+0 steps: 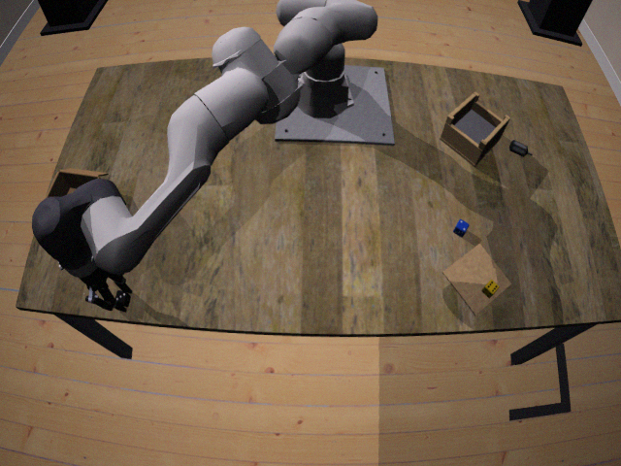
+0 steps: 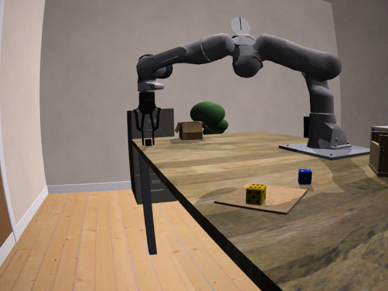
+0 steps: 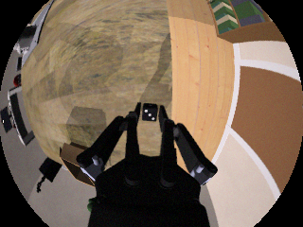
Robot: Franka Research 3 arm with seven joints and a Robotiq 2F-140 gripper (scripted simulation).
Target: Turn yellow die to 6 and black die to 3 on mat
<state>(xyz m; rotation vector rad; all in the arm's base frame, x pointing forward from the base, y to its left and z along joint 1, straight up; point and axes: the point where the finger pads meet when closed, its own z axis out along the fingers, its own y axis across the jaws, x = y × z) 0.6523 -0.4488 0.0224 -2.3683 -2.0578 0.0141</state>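
Right now the black die is 20 mm below my hand. Also, from my hand: cardboard box (260 mm behind, 210 mm to the right, 10 mm above); then tan mat (120 mm behind, 870 mm to the left, 30 mm below); then blue die (250 mm behind, 830 mm to the left, 20 mm below).
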